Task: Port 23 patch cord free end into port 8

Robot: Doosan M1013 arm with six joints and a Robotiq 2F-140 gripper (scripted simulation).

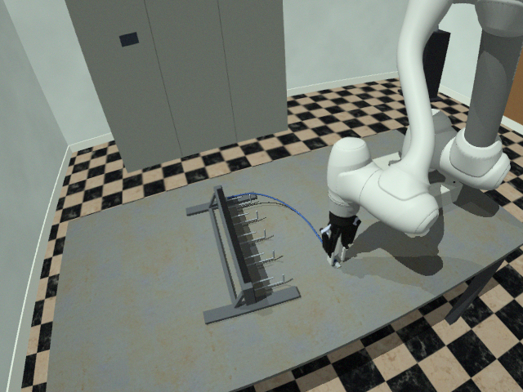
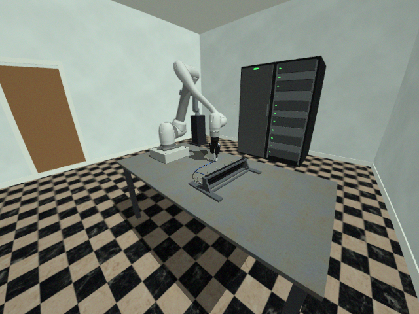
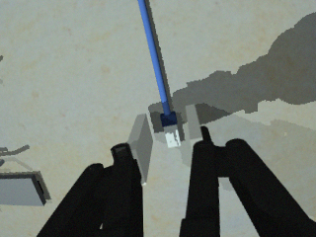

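The free-end plug is 40 mm below my hand and 10 mm to the left of it.
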